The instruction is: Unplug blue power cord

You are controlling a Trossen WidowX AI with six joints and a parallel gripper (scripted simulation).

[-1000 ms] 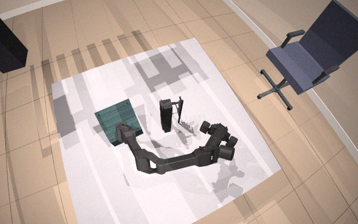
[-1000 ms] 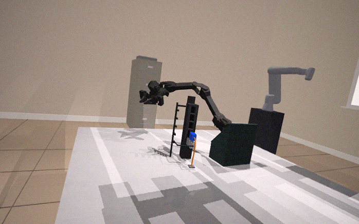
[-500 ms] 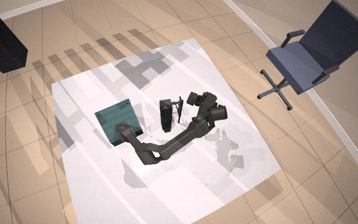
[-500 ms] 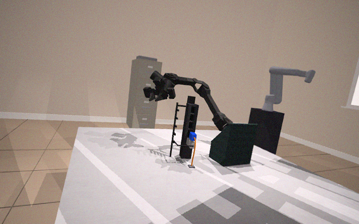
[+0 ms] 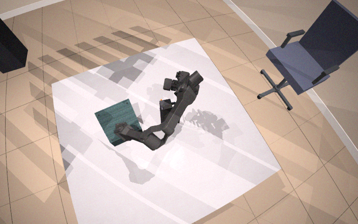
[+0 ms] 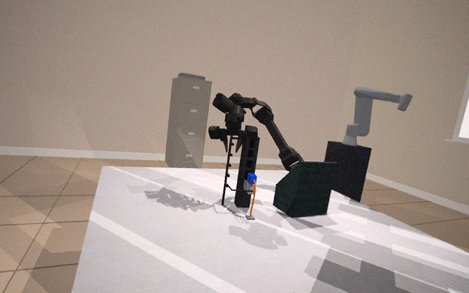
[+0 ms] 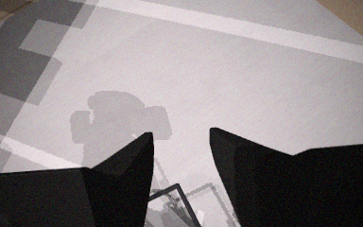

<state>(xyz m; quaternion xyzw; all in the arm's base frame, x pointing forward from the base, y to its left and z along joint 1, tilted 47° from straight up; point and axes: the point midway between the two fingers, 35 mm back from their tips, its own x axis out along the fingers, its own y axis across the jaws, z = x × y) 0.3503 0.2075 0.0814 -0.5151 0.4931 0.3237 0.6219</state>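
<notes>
Right now the plug is 11 cm behind my gripper tip, 10 cm below it and 6 cm to the right of it.
</notes>
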